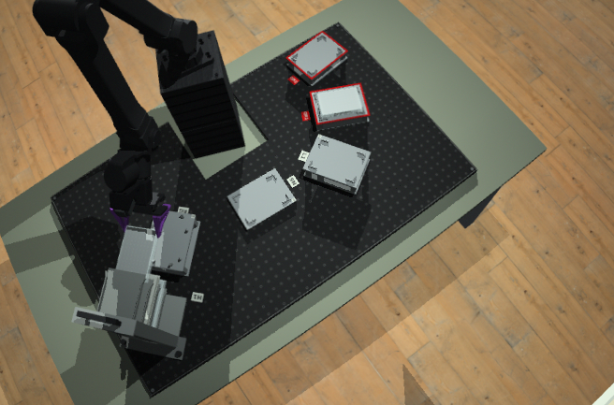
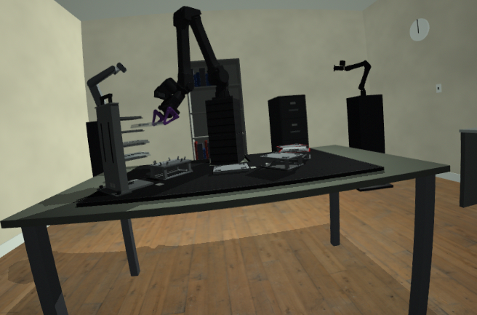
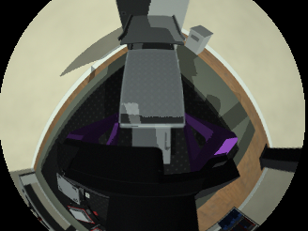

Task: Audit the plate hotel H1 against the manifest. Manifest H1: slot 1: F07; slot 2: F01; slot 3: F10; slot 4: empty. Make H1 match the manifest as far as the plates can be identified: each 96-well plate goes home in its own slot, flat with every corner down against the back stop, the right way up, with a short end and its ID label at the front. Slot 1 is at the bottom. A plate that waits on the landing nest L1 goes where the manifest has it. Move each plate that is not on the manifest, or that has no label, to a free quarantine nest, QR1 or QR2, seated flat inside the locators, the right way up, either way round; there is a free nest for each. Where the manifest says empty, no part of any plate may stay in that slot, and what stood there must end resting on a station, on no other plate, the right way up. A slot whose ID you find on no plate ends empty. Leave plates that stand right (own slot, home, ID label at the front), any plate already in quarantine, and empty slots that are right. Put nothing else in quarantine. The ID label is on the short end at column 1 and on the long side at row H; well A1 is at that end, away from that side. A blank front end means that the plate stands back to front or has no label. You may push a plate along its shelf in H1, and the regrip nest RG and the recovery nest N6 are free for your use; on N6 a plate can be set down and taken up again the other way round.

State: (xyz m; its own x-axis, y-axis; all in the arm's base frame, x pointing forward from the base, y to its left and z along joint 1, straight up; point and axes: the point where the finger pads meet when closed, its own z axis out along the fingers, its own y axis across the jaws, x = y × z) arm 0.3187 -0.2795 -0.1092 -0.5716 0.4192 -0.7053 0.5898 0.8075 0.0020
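Now: the grey 96-well plate 40 mm ahead of my hand and 30 mm to the right of it. Round my hand: plate hotel H1: 180 mm ahead, 140 mm to the right, 80 mm below; recovery nest N6: 300 mm to the left, 240 mm below, 30 mm behind; regrip nest RG: 190 mm below, 30 mm behind, 20 mm to the left.
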